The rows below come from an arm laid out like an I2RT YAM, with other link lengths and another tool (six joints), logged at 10 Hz.
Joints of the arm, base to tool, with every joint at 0 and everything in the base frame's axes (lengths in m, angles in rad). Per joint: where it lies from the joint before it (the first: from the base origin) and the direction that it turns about. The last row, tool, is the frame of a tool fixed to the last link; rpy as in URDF.
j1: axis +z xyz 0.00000 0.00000 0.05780
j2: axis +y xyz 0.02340 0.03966 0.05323
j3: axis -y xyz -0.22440 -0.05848 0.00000
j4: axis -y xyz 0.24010 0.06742 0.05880
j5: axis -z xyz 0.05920 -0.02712 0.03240
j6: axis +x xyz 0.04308 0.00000 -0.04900
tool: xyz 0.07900 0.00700 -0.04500 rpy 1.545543 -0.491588 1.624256
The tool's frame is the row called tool.
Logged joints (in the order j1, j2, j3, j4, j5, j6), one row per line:
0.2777 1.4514 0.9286 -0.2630 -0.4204 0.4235
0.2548 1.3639 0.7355 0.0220 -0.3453 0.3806
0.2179 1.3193 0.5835 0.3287 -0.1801 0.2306
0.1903 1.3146 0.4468 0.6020 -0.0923 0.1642
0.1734 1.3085 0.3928 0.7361 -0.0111 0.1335
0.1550 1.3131 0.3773 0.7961 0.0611 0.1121
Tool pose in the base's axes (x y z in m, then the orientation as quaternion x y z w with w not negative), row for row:
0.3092 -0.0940 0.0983 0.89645 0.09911 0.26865 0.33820
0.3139 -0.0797 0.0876 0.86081 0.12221 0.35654 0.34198
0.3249 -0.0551 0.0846 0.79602 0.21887 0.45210 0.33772
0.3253 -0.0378 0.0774 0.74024 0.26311 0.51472 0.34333
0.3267 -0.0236 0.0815 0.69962 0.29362 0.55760 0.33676
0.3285 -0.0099 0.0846 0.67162 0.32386 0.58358 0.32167
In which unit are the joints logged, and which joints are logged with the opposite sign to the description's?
The joints are logged in radians. Opposite sign: j1, j5.
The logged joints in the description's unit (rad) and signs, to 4 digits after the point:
-0.2777 1.4514 0.9286 -0.2630 0.4204 0.4235
-0.2548 1.3639 0.7355 0.0220 0.3453 0.3806
-0.2179 1.3193 0.5835 0.3287 0.1801 0.2306
-0.1903 1.3146 0.4468 0.6020 0.0923 0.1642
-0.1734 1.3085 0.3928 0.7361 0.0111 0.1335
-0.1550 1.3131 0.3773 0.7961 -0.0611 0.1121

